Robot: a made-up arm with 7 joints. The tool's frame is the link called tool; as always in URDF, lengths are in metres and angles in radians. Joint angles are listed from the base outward. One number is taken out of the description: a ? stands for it. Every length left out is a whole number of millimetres.
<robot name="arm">
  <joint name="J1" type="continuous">
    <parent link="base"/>
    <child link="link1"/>
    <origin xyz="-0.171 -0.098 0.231" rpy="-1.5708 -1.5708 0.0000"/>
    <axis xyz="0 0 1"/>
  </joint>
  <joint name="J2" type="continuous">
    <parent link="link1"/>
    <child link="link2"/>
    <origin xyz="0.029 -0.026 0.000" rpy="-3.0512 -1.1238 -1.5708"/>
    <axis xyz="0 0 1"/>
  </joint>
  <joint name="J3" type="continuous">
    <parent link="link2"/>
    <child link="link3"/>
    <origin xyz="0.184 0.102 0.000" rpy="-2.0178 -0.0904 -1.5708"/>
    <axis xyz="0 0 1"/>
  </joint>
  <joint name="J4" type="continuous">
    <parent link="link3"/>
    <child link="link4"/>
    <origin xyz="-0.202 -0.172 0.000" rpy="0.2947 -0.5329 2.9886"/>
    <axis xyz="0 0 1"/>
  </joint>
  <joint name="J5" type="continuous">
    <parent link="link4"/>
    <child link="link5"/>
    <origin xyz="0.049 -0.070 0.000" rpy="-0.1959 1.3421 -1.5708"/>
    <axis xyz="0 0 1"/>
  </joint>
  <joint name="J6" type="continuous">
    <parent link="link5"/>
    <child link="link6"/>
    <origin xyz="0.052 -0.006 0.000" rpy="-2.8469 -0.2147 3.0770"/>
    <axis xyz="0 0 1"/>
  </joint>
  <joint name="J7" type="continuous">
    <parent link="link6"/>
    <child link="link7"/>
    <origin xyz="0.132 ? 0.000" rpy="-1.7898 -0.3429 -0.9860"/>
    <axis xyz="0 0 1"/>
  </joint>
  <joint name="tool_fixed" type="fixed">
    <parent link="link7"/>
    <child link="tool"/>
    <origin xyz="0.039 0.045 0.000" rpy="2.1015 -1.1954 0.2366"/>
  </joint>
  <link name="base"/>
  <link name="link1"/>
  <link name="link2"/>
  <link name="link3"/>
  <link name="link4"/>
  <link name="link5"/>
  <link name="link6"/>
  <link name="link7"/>
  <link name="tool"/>
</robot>
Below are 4 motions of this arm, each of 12 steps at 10 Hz.
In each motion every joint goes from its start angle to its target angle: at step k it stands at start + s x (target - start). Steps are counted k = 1, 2, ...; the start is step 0. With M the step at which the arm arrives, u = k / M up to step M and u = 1 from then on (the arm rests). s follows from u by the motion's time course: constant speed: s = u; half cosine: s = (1 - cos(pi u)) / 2; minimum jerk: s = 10 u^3 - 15 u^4 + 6 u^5.
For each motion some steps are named. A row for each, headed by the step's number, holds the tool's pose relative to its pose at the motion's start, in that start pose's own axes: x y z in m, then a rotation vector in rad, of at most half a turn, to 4 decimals.
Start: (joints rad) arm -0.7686 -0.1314 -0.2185 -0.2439 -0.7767 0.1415 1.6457
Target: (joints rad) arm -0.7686 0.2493 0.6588 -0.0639 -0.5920 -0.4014 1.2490
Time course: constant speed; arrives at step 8
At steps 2, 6, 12:
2: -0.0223 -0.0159 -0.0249 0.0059 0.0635 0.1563
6: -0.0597 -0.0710 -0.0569 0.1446 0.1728 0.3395
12: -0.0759 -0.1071 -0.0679 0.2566 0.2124 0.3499

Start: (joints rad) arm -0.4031 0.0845 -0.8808 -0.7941 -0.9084 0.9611 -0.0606
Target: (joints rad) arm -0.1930 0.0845 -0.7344 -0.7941 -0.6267 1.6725 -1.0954
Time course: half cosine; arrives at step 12
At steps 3, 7, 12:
3: 0.0098 0.0196 0.0154 -0.1663 -0.0807 0.1312
7: 0.0135 0.1079 0.0636 -0.7042 -0.4343 0.5332
12: -0.0188 0.1875 0.0864 -1.0961 -0.7908 0.8014

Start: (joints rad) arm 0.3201 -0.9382 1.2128 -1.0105 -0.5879 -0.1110 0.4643
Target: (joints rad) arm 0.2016 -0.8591 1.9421 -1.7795 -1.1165 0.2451 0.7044
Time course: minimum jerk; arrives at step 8
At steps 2, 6, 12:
2: 0.0085 0.0010 0.0040 -0.0500 0.1187 0.0395
6: 0.0531 -0.0177 -0.0368 -0.4782 1.0472 0.2117
12: 0.0543 -0.0267 -0.0467 -0.5423 1.1660 0.2119

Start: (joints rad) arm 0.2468 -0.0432 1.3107 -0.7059 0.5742 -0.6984 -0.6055
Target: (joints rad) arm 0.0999 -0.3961 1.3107 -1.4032 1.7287 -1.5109 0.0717
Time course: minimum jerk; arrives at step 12
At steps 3, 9, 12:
3: -0.0436 -0.0146 -0.0049 0.0860 -0.0163 -0.2247
9: -0.2018 0.2047 -0.1262 1.1953 -0.5291 -1.7210
12: -0.1764 0.2516 -0.1322 1.3862 -0.6363 -1.8752

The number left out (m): -0.143
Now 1 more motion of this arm.
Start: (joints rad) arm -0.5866 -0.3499 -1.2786 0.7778 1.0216 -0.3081 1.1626
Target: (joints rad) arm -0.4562 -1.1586 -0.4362 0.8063 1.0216 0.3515 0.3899
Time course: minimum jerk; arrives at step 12
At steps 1, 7, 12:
1: -0.0007 0.0003 -0.0017 -0.0025 -0.0047 -0.0025
7: 0.0488 0.0829 -0.2249 -0.2063 -0.4701 -0.3432
12: 0.1774 0.1448 -0.2851 -0.2318 -0.6561 -0.4829

